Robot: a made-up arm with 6 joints.
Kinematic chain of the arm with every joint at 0, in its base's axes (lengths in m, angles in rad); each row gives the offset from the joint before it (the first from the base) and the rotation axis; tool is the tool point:
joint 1: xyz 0 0 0.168 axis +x
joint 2: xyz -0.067 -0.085 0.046 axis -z
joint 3: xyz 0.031 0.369 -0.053 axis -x
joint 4: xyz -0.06 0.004 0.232 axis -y
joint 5: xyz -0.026 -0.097 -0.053 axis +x
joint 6: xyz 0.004 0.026 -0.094 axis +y
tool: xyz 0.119 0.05 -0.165
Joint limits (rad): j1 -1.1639..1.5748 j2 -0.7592..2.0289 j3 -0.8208..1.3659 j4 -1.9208..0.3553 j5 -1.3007..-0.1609 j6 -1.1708..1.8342
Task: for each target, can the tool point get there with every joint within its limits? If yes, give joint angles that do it. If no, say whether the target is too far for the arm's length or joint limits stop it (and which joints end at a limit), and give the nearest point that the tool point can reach.
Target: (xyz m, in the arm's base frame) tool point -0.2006 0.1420 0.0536
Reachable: yes | joints -0.3588 0.3126 -0.6403 -1.6078 -1.1193 -0.8501
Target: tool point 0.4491 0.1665 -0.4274
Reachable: no: joint limits stop it (at a limit: joint 1, joint 3, joint 5, joint 6) | nearest point 0.4133 0.3320 -0.3034 | short by 0.210 m
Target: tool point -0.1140 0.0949 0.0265
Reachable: yes | joints 0.5470 -0.4985 -0.4499 0.0559 -1.0501 0.4312
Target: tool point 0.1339 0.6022 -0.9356
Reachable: no: too far | nearest point 0.0637 0.4437 -0.4950 | short by 0.474 m
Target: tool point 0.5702 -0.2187 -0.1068
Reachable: no: joint limits stop it (at a limit: joint 3, joint 4, joint 5, joint 6) | nearest point 0.4649 -0.1915 -0.0726 | short by 0.114 m
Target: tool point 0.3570 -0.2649 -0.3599
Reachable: no: joint limits stop it (at a limit: joint 2, joint 3, joint 4, joint 5) | nearest point 0.3454 -0.2188 -0.2680 | short by 0.103 m
